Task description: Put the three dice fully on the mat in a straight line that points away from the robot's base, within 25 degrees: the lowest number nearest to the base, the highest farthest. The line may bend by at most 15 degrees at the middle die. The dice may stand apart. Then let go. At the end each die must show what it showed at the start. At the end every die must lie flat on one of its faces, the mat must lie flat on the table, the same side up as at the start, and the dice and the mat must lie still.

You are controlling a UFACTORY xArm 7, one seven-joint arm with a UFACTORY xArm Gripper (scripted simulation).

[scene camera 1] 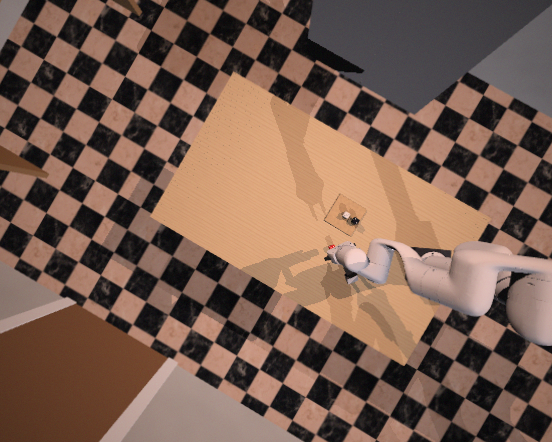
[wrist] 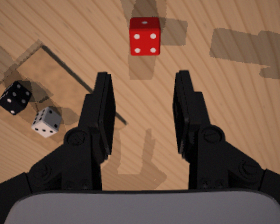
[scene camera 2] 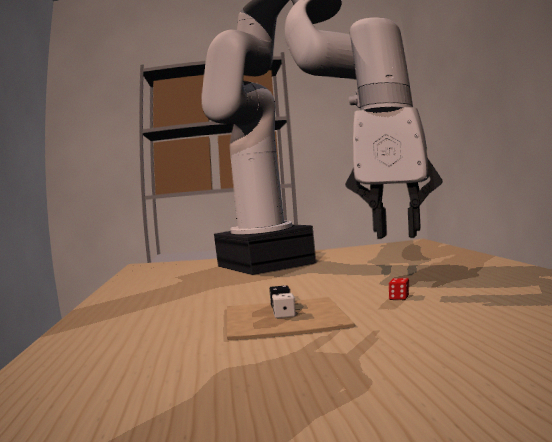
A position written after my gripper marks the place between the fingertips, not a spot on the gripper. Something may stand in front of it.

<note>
In view: my gripper (scene camera 2: 397, 237), a mat (scene camera 2: 320, 314) and a red die (wrist: 145, 33).
The mat is seen too in scene camera 1 (scene camera 1: 335, 217). My gripper also shows in the wrist view (wrist: 143, 89).
</note>
